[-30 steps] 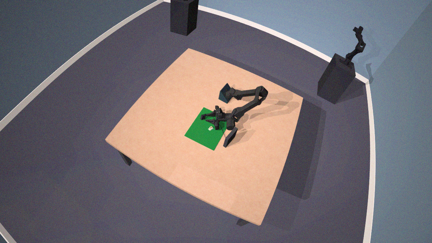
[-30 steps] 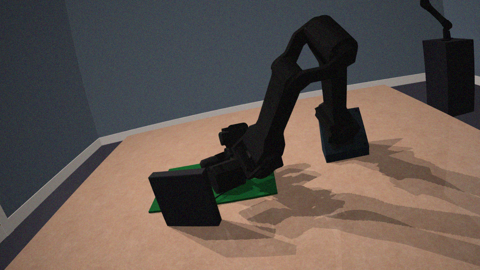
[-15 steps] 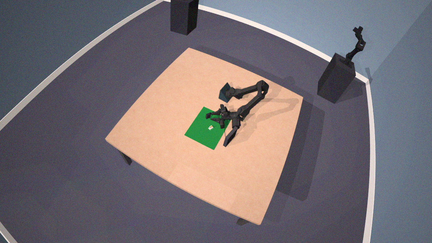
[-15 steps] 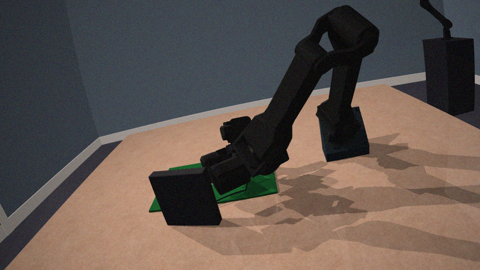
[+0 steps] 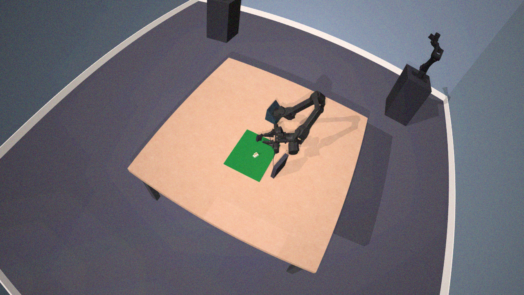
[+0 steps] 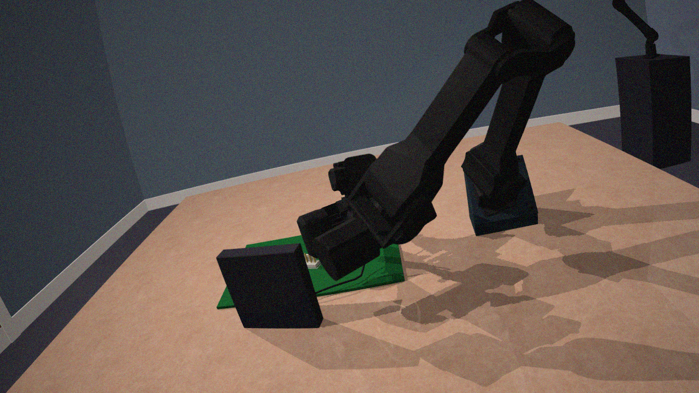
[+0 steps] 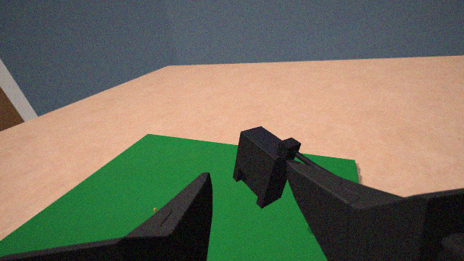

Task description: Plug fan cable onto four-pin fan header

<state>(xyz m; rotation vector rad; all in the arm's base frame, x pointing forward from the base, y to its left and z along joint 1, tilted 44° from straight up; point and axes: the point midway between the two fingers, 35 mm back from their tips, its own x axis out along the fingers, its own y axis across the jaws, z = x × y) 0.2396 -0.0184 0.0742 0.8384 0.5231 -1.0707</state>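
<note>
Now: the black plug 2 cm to the right of my gripper tip and 1 cm below it. From my gripper tip the other things lie so: dark fan: 15 cm to the left, 11 cm ahead, 3 cm below; green board: 10 cm below, 8 cm ahead, 2 cm to the right.
</note>
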